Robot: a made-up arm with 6 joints. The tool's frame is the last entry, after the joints.
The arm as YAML. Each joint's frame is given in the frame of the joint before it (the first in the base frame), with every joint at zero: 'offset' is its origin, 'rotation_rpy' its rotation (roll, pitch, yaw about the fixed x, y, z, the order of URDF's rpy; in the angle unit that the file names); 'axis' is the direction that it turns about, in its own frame. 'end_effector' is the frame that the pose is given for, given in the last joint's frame.
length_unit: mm
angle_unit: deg
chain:
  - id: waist
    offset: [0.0, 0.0, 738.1]
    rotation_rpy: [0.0, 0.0, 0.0]
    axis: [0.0, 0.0, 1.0]
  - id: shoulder
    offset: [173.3, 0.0, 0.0]
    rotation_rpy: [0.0, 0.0, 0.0]
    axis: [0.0, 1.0, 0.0]
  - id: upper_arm
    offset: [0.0, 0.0, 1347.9]
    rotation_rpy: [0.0, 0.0, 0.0]
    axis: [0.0, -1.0, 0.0]
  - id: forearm
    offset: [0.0, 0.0, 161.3]
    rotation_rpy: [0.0, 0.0, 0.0]
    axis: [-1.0, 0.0, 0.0]
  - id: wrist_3
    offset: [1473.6, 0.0, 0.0]
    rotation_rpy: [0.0, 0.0, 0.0]
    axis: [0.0, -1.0, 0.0]
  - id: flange
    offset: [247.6, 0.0, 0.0]
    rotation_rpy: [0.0, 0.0, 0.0]
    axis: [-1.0, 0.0, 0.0]
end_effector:
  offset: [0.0, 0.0, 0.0]
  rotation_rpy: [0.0, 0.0, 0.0]
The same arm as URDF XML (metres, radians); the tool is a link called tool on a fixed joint. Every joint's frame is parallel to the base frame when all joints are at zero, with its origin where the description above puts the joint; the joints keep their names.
<robot name="arm">
<joint name="waist" type="continuous"><parent link="base"/><child link="link1"/><origin xyz="0 0 0.7381"/><axis xyz="0 0 1"/></joint>
<joint name="shoulder" type="continuous"><parent link="link1"/><child link="link2"/><origin xyz="0.1733 0 0"/><axis xyz="0 1 0"/></joint>
<joint name="upper_arm" type="continuous"><parent link="link2"/><child link="link3"/><origin xyz="0 0 1.3479"/><axis xyz="0 -1 0"/></joint>
<joint name="forearm" type="continuous"><parent link="link3"/><child link="link4"/><origin xyz="0 0 0.1613"/><axis xyz="-1 0 0"/></joint>
<joint name="wrist_3" type="continuous"><parent link="link4"/><child link="link5"/><origin xyz="1.4736 0 0"/><axis xyz="0 -1 0"/></joint>
<joint name="flange" type="continuous"><parent link="link5"/><child link="link6"/><origin xyz="0.2476 0 0"/><axis xyz="-1 0 0"/></joint>
<joint name="tool_joint" type="fixed"><parent link="link6"/><child link="tool"/><origin xyz="0 0 0"/></joint>
<link name="base"/>
<link name="link1"/>
<link name="link2"/>
<link name="link3"/>
<link name="link4"/>
<link name="link5"/>
<link name="link6"/>
<link name="tool"/>
</robot>

